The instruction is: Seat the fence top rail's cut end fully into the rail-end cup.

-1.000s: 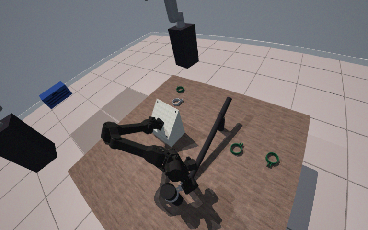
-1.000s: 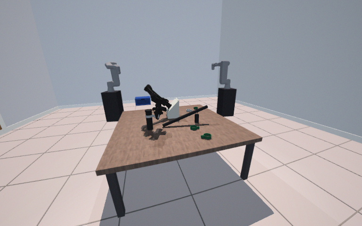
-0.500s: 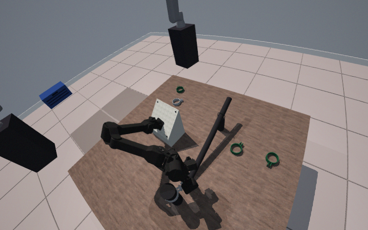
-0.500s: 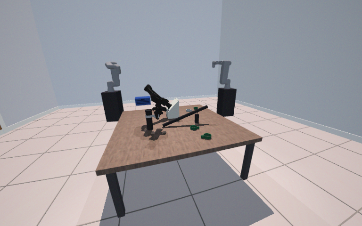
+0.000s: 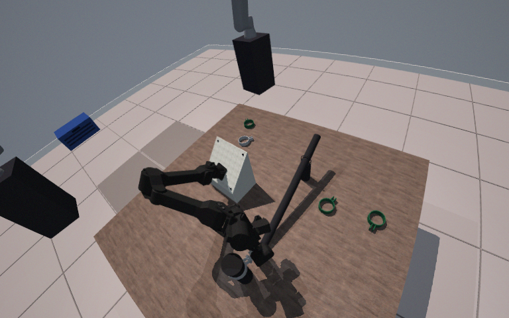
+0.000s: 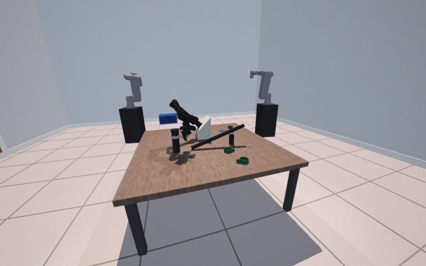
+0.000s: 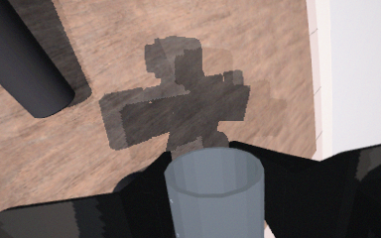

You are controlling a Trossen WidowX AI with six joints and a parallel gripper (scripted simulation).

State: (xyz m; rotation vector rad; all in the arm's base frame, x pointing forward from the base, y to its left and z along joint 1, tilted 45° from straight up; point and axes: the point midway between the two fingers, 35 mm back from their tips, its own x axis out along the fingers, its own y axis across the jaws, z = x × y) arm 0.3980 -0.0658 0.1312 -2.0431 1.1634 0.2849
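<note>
The grey rail-end cup is 20 mm behind my gripper tip, 20 mm to the right of it and 30 mm above it. The rest, counted from my gripper tip: small green piece 570 mm behind, 120 mm to the right, 110 mm below; small black post 140 mm behind, 440 mm to the left, 10 mm below.
</note>
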